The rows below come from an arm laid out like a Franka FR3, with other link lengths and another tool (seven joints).
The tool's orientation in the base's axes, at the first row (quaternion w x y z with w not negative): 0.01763, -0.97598, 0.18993, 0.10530
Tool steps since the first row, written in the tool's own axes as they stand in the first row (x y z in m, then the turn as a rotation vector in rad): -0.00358, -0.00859, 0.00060, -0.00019, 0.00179, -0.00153; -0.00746, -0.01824, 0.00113, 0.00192, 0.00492, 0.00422; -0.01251, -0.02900, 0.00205, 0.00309, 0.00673, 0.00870; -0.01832, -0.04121, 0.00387, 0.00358, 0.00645, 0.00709; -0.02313, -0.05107, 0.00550, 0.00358, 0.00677, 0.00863; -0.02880, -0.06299, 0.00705, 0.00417, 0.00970, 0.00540; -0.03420, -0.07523, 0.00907, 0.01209, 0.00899, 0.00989; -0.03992, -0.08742, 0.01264, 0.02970, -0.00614, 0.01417
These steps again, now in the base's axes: -0.00015, 0.00932, 0.00013, -0.00054, -0.00170, 0.00155; -0.00015, 0.01973, 0.00038, -0.00094, -0.00495, -0.00450; -0.00088, 0.03163, 0.00049, -0.00145, -0.00673, -0.00912; -0.00193, 0.04522, -0.00012, -0.00058, -0.00677, -0.00765; -0.00292, 0.05625, -0.00075, -0.00101, -0.00695, -0.00916; -0.00390, 0.06950, -0.00113, -0.00093, -0.01012, -0.00611; -0.00461, 0.08298, -0.00202, 0.00562, -0.01204, -0.01218; -0.00593, 0.09665, -0.00437, 0.02638, -0.00415, -0.02018
